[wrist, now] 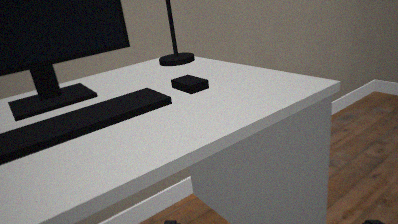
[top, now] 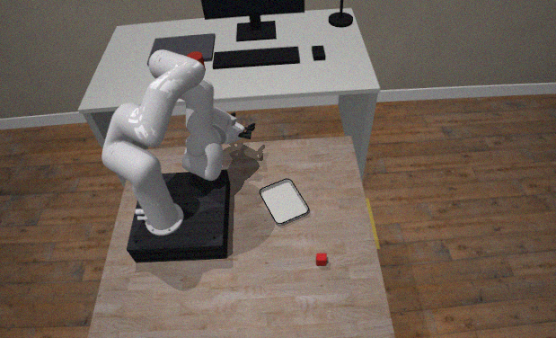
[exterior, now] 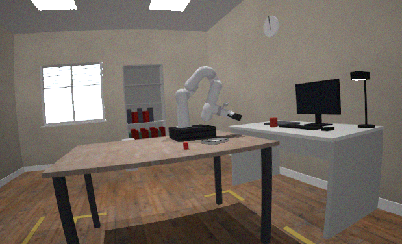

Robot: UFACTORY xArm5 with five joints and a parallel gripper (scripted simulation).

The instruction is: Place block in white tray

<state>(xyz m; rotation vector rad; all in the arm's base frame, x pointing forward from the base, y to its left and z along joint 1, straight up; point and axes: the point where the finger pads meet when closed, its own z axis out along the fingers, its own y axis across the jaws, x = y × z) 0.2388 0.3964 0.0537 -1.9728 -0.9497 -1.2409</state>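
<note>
My hand is 52 cm to the left of the red block, 27 cm short of it and 12 cm above it. Also, from my hand: white tray 28 cm to the right, 15 cm ahead, 13 cm below.
</note>
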